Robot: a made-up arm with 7 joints.
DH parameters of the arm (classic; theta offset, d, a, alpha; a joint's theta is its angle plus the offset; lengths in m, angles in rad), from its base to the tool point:
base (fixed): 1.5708 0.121 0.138 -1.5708
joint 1: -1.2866 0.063 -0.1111 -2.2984
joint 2: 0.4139 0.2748 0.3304 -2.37
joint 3: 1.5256 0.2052 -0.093 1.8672
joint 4: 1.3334 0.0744 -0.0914 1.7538
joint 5: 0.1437 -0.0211 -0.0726 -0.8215
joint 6: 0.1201 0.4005 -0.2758 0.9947
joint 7: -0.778 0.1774 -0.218 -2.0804
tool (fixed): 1.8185 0.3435 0 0
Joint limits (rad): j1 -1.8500..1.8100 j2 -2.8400..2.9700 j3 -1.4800..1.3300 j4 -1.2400..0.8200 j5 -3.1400..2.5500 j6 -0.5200..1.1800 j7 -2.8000..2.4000
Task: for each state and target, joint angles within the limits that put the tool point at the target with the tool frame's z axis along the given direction. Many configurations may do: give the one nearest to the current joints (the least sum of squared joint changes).
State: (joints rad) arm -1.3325 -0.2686 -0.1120 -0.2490 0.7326 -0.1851 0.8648
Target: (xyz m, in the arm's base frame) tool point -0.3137 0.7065 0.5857 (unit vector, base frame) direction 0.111 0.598 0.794
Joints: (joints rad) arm -1.1564 -0.4701 -0.1713 0.3515 0.7285 0.0332 0.9745
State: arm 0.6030 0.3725 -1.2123 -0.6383 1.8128 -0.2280 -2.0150
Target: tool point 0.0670 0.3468 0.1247 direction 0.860 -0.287 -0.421
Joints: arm 0.4031 0.2593 -1.4463 -0.6949 2.1534 -0.2893 -1.7383
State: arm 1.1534 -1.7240 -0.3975 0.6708 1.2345 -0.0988 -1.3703
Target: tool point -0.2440 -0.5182 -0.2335 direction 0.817 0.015 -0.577
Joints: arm 1.5163 -2.0449 -0.9430 0.4620 1.3322 0.5049 -0.8642
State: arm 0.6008 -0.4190 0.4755 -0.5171 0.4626 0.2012 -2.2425
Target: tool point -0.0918 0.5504 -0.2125 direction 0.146 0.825 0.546
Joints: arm 0.6068 -0.6520 0.7278 0.1822 0.8655 0.7257 -1.2916
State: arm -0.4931 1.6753 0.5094 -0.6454 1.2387 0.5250 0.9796
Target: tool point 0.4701 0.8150 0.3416 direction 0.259 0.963 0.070
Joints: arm -0.6556 1.8605 0.4889 -0.7841 0.9680 0.9149 0.8376
